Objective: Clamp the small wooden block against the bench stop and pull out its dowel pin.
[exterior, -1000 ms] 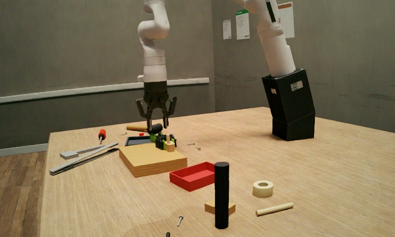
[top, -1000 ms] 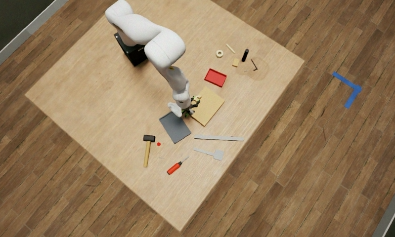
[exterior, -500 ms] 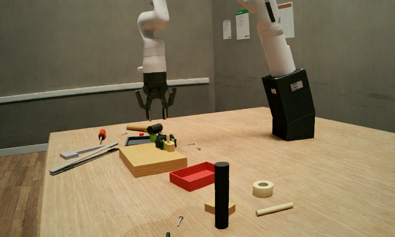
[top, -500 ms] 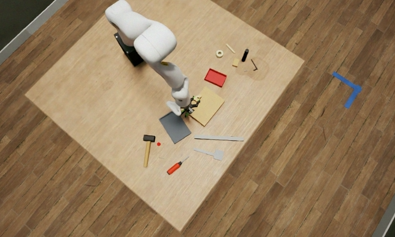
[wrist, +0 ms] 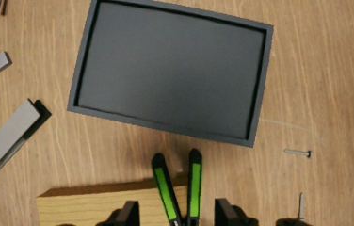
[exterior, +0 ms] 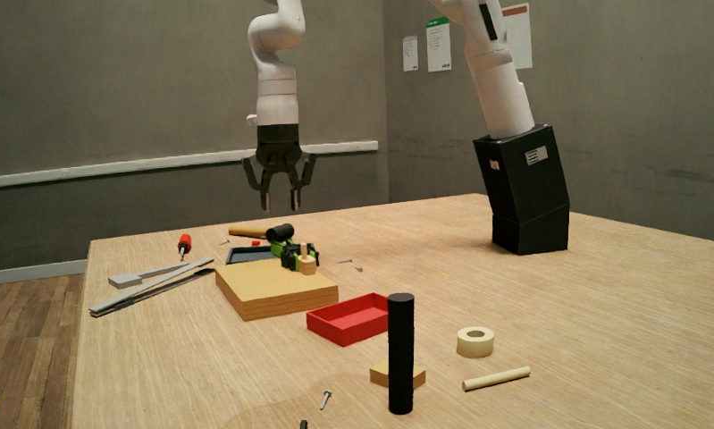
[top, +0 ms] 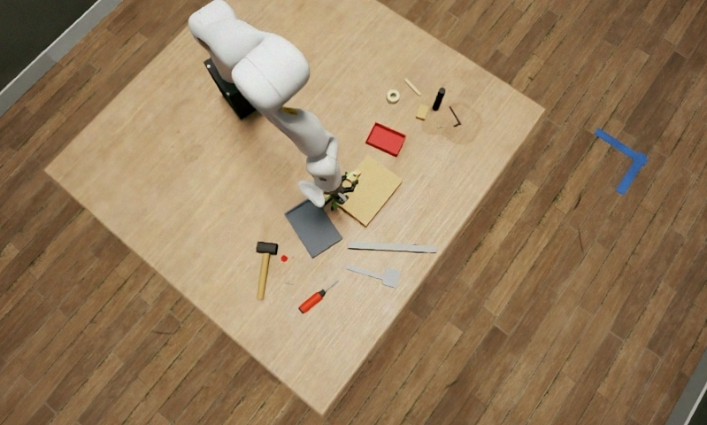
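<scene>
Right now my hand is 10 mm short of the dowel pin, 110 mm to the right of it and 70 mm above it. The rest, counted from my hand: wooden block (10 mm ahead, 110 mm to the left, 90 mm below); then tan bench board (60 mm ahead, 100 mm to the left, 110 mm below); then grey tray (10 mm behind, 100 mm to the right, 120 mm below).
</scene>
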